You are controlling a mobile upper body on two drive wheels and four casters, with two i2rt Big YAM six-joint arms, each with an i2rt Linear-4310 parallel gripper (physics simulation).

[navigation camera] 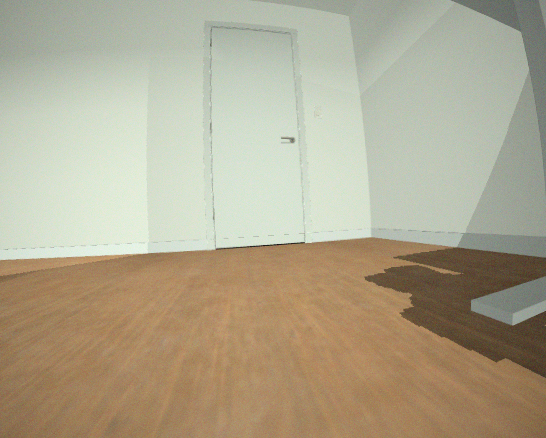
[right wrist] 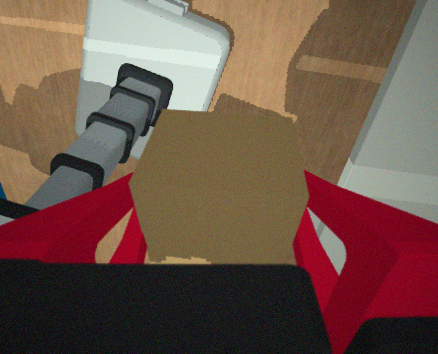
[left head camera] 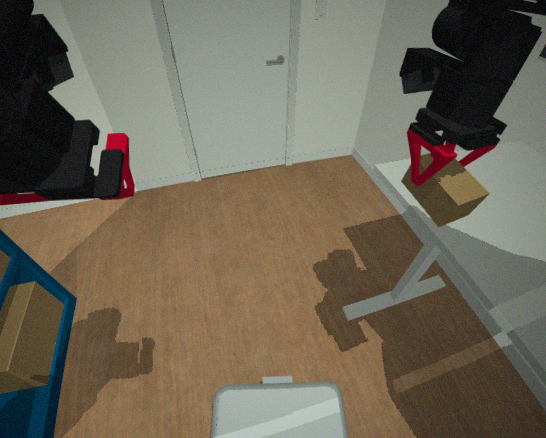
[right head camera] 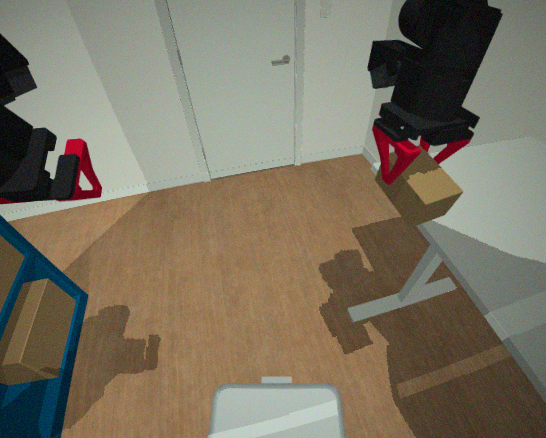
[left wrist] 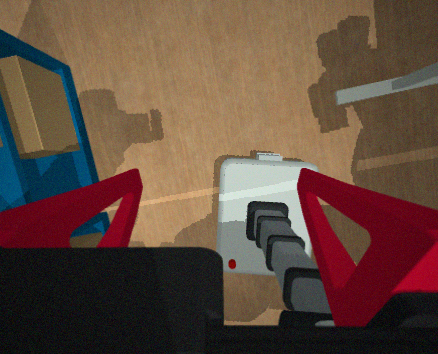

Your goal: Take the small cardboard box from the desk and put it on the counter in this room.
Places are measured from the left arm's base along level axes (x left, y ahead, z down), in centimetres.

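Pixels of known places: left gripper, between the fingertips: (left head camera: 94, 192) (right head camera: 66, 194) (left wrist: 219, 177); right gripper, between the fingertips: (right wrist: 220, 176) (left head camera: 430, 179) (right head camera: 403, 177).
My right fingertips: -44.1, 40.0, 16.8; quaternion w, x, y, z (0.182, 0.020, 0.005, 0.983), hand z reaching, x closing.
Note:
For each thing: its top centre in the pictures, then the offset to it from my right fingertips, as dx, dy, dz. "spot": a spot on its surface instead. Level surfaces: height alone.
- small cardboard box, centre of its top: (right wrist: 216, 271) (right head camera: 423, 165) (left head camera: 452, 168) -0.8, -2.1, -3.6
- white table top, height of its surface: dz +29.2
- table, height of its surface: dz +29.2
- blue shelf unit, a spot on its surface: (left head camera: 61, 360) spot: +135.9, +5.0, +120.8
- closed door, a spot on its surface: (left head camera: 230, 90) (right head camera: 237, 91) spot: +48.4, +163.7, +50.0
The small cardboard box (left head camera: 445, 200) (right head camera: 425, 195) (right wrist: 220, 185) is between the fingers of my right gripper (left head camera: 440, 172) (right head camera: 414, 171) (right wrist: 220, 176), which is shut on it. The box is tilted and overlaps the near left part of a white table top (left head camera: 515, 200) (right head camera: 505, 200) in both head views; the height between them cannot be told. In the right wrist view the table (right wrist: 395, 125) lies right of the box. Whether this table is the desk or the counter cannot be told. My left gripper (left head camera: 65, 194) (left wrist: 219, 177) is wide open and empty.
A blue shelf unit (left head camera: 61, 360) (right head camera: 71, 360) (left wrist: 78, 120) with cardboard boxes stands at the left. A closed door (left head camera: 230, 90) (right head camera: 235, 90) (navigation camera: 255, 150) is ahead. The table's grey foot (left head camera: 370, 305) (right head camera: 375, 307) (navigation camera: 515, 300) reaches over the floor at the right.

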